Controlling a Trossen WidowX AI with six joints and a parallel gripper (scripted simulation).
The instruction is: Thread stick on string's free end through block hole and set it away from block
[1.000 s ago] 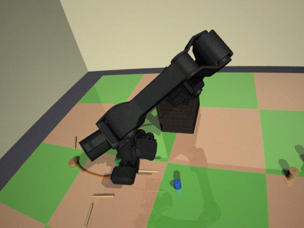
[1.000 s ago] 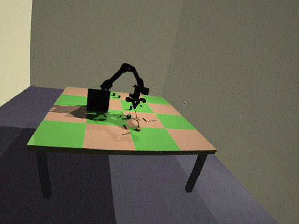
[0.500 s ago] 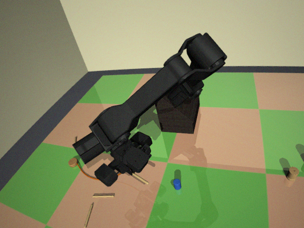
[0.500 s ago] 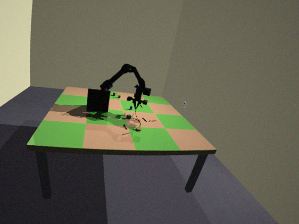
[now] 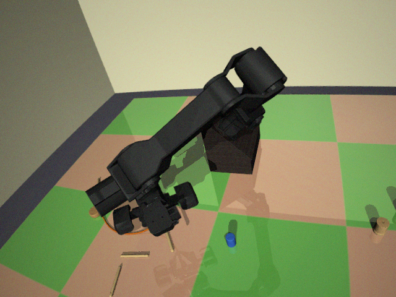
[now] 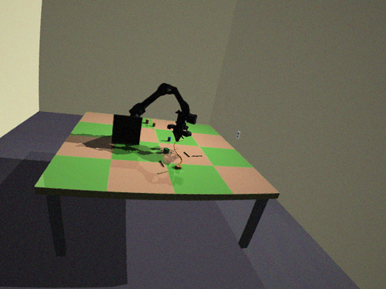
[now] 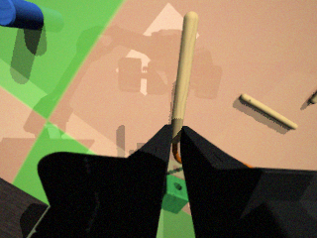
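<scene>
Now: the thin stick 1 cm ahead of my gripper tip and 1 cm to the left of it. Round my gripper tip: green block: 9 cm behind, 7 cm to the right, 4 cm below; then round wooden button: 6 cm behind, 28 cm to the right, 5 cm below; then blue cylinder: 1 cm behind, 15 cm to the left, 4 cm below.
</scene>
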